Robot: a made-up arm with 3 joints. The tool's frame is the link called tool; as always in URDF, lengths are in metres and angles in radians. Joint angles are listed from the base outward.
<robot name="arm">
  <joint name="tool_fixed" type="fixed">
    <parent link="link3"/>
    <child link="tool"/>
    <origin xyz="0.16 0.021 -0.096"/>
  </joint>
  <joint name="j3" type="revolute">
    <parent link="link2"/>
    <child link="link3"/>
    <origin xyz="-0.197 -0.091 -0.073"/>
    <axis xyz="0 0 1"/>
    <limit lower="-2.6" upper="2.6"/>
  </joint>
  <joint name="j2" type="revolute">
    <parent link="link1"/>
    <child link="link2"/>
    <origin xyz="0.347 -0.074 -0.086"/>
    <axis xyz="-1 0 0"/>
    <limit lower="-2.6" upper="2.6"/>
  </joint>
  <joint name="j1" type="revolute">
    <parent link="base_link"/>
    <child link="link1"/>
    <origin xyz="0 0 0.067"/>
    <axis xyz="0 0 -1"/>
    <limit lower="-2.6" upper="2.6"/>
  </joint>
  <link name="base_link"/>
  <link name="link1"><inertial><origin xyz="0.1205 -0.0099 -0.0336"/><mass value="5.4"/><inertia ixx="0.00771" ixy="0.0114" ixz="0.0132" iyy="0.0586" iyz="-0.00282" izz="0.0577"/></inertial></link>
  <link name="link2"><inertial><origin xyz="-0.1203 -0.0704 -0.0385"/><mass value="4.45"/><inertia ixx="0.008" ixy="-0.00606" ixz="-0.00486" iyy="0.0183" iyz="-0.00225" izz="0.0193"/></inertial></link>
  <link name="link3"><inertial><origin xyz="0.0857 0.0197 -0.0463"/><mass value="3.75"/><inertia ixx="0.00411" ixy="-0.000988" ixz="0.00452" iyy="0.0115" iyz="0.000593" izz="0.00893"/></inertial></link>
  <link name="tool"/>
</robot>
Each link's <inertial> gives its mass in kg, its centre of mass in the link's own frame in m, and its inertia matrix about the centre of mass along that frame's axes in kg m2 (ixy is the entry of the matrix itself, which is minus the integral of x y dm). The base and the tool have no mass. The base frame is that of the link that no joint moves.
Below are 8 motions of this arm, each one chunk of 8 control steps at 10 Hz.
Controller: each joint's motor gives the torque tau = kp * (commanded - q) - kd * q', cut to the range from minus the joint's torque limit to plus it. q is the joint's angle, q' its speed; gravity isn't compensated. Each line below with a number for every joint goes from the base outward.
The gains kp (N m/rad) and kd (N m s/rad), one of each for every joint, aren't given. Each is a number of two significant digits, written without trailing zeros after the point. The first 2 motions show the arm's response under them.
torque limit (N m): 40 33 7.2
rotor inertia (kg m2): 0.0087 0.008 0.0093
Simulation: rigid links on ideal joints. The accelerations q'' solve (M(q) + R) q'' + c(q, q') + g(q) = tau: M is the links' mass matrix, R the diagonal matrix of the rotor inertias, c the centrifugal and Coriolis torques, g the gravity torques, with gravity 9.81 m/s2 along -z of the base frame. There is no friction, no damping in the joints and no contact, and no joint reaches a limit. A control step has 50 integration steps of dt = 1/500 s. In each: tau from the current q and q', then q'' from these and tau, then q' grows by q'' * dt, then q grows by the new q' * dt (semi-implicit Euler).
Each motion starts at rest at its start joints. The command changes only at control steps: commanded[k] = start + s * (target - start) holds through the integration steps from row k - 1 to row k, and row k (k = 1, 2, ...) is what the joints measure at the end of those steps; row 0 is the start. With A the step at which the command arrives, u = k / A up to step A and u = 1 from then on. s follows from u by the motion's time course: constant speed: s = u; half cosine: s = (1 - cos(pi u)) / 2; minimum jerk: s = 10 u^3 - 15 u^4 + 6 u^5; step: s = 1 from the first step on.
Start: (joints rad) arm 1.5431 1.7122 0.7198
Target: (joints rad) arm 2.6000 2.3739 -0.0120
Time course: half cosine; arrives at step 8
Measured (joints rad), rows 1 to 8:
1: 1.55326 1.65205 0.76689
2: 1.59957 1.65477 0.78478
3: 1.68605 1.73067 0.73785
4: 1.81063 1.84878 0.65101
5: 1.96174 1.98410 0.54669
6: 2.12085 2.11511 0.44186
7: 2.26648 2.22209 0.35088
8: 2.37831 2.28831 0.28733
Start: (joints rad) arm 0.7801 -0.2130 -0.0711
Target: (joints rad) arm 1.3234 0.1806 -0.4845
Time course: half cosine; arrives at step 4
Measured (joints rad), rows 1 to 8:
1: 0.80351 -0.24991 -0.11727
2: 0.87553 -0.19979 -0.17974
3: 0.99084 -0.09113 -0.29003
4: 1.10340 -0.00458 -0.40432
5: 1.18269 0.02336 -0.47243
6: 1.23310 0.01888 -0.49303
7: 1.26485 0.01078 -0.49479
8: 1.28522 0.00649 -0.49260
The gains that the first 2 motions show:
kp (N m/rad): 170 41 10
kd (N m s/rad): 43 4.3 1.8
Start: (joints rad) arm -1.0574 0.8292 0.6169
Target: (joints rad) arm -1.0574 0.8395 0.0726
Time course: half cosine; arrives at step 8
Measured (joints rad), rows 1 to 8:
1: -1.05673 0.73153 0.65308
2: -1.05739 0.67766 0.67635
3: -1.05765 0.66579 0.64219
4: -1.05768 0.66451 0.57518
5: -1.05769 0.66421 0.49408
6: -1.05768 0.66332 0.41267
7: -1.05760 0.66190 0.34317
8: -1.05746 0.66020 0.29605

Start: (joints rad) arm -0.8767 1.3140 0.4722
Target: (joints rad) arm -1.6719 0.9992 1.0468
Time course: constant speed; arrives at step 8
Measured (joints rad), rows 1 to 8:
1: -0.90729 1.19499 0.56916
2: -0.95976 1.09846 0.68731
3: -1.02901 1.04428 0.76541
4: -1.10897 1.00380 0.82543
5: -1.19574 0.96583 0.88068
6: -1.28692 0.92814 0.93514
7: -1.38095 0.89053 0.98977
8: -1.47684 0.85308 1.04480

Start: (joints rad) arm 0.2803 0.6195 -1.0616
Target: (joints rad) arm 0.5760 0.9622 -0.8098
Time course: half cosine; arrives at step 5
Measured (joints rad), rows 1 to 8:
1: 0.28994 0.50820 -1.02228
2: 0.31752 0.45874 -0.93147
3: 0.36536 0.52640 -0.84410
4: 0.42445 0.62557 -0.77455
5: 0.47587 0.69201 -0.72643
6: 0.51096 0.71560 -0.69279
7: 0.53373 0.72021 -0.66491
8: 0.54847 0.72105 -0.64495

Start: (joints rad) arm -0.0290 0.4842 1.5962
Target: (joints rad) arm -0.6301 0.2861 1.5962
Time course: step
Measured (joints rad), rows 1 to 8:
1: -0.19514 0.30851 1.61692
2: -0.34580 0.20229 1.56883
3: -0.44398 0.17872 1.56044
4: -0.50778 0.17666 1.56502
5: -0.54959 0.17776 1.57041
6: -0.57709 0.17879 1.57444
7: -0.59519 0.17949 1.57719
8: -0.60711 0.17995 1.57902

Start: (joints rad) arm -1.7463 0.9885 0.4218
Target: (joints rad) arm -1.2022 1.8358 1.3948
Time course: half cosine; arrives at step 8
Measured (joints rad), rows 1 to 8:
1: -1.74012 0.90656 0.49881
2: -1.71807 0.91005 0.62101
3: -1.67433 1.00750 0.73923
4: -1.61007 1.15272 0.87141
5: -1.53173 1.31389 1.01444
6: -1.44907 1.46582 1.15164
7: -1.37335 1.58605 1.26434
8: -1.31517 1.65599 1.33678

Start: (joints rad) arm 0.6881 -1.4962 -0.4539
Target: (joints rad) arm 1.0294 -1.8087 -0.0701
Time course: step
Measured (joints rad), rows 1 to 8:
1: 0.79220 -1.60857 -0.44086
2: 0.87153 -1.63996 -0.40126
3: 0.92521 -1.64375 -0.38956
4: 0.96089 -1.64377 -0.38772
5: 0.98438 -1.64453 -0.38766
6: 0.99980 -1.64559 -0.38770
7: 1.00993 -1.64643 -0.38777
8: 1.01659 -1.64699 -0.38788

